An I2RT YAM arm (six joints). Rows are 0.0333 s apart.
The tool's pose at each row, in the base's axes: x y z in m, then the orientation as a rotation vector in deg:
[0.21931, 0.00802, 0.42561, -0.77, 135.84, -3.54]
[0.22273, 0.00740, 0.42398, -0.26, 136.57, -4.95]
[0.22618, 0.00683, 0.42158, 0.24, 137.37, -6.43]
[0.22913, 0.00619, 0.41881, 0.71, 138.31, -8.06]
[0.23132, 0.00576, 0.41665, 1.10, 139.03, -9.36]
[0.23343, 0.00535, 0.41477, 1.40, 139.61, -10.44]
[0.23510, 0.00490, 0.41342, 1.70, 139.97, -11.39]
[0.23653, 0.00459, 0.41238, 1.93, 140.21, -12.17]
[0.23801, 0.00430, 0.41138, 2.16, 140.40, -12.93]
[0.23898, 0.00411, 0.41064, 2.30, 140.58, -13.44]
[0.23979, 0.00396, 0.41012, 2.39, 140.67, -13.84]
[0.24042, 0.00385, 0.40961, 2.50, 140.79, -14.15]
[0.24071, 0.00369, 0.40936, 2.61, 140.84, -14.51]
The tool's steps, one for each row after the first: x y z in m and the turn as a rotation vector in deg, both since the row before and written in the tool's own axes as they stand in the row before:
[-0.00130, -0.00051, 0.00357, 1.15, 0.77, -0.06]
[-0.00085, -0.00034, 0.00414, 1.19, 0.86, -0.08]
[-0.00029, -0.00031, 0.00407, 1.28, 1.01, -0.15]
[-0.00020, -0.00011, 0.00310, 1.02, 0.79, -0.11]
[-0.00036, -0.00007, 0.00283, 0.83, 0.64, -0.11]
[-0.00040, -0.00017, 0.00215, 0.75, 0.42, -0.06]
[-0.00043, -0.00006, 0.00174, 0.61, 0.30, -0.06]
[-0.00050, -0.00003, 0.00174, 0.60, 0.25, -0.05]
[-0.00028, 0.00001, 0.00120, 0.39, 0.22, -0.05]
[-0.00030, 0.00001, 0.00093, 0.31, 0.12, -0.05]
[-0.00017, 0.00003, 0.00080, 0.24, 0.15, -0.01]
[-0.00007, -0.00009, 0.00040, 0.28, 0.08, -0.02]

